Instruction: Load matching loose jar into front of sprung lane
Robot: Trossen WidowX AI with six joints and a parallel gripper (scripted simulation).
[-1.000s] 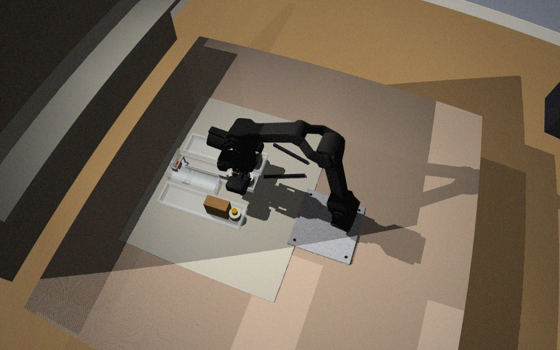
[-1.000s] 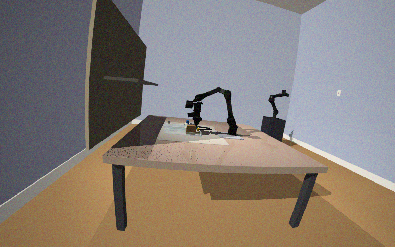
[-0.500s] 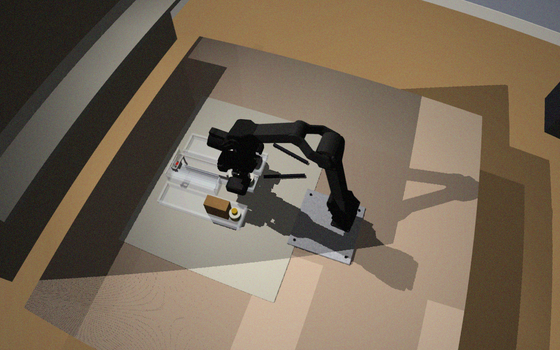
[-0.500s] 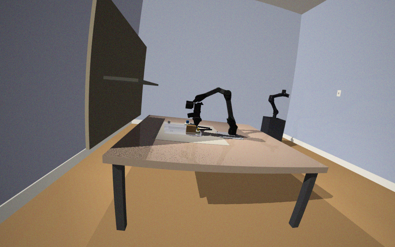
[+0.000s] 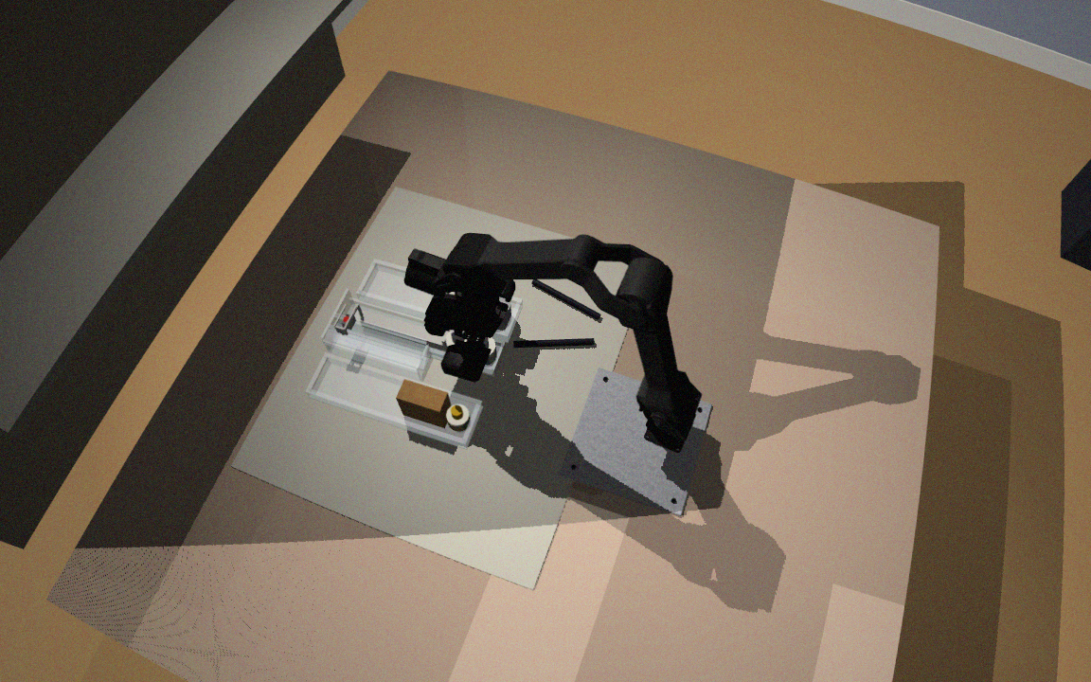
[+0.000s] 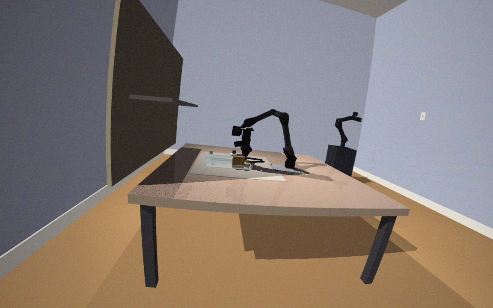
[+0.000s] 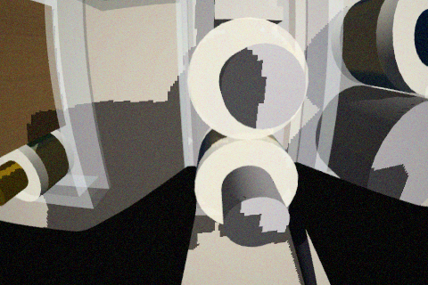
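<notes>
The brown box is 40 mm ahead of my gripper tip, 130 mm to the left of it and 10 mm above it.
</notes>
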